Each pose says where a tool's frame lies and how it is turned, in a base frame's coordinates. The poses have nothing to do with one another.
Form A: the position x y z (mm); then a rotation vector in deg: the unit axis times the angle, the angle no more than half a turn.
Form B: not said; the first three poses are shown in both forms.
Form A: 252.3 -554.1 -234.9 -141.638 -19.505 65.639
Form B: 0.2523 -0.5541 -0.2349 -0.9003 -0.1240 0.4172 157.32
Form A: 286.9 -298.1 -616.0 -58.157 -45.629 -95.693
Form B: 0.2869 -0.2981 -0.6160 -0.4810 -0.3774 -0.7914 120.92
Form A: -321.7 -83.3 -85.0 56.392 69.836 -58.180
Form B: -0.3217 -0.0833 -0.0850 0.5272 0.6529 -0.5439 106.97
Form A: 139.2 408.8 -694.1 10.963 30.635 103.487
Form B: 0.1392 0.4088 -0.6941 0.1011 0.2824 0.9540 108.48
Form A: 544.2 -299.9 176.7 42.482 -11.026 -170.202
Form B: 0.5442 -0.2999 0.1767 0.2417 -0.0627 -0.9683 175.77
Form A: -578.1 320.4 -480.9 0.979 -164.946 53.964
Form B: -0.5781 0.3204 -0.4809 0.0056 -0.9504 0.3109 173.55
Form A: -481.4 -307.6 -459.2 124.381 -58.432 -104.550
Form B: -0.4814 -0.3076 -0.4592 0.7203 -0.3384 -0.6055 172.67
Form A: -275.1 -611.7 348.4 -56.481 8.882 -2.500
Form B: -0.2751 -0.6117 0.3484 -0.9869 0.1552 -0.0437 57.23
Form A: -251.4 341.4 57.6 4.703 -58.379 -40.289
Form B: -0.2514 0.3414 0.0576 0.0662 -0.8212 -0.5668 71.09
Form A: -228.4 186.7 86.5 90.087 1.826 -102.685
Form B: -0.2284 0.1867 0.0865 0.6594 0.0134 -0.7516 136.61
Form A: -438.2 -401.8 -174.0 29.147 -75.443 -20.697
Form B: -0.4382 -0.4018 -0.1740 0.3491 -0.9037 -0.2479 83.48
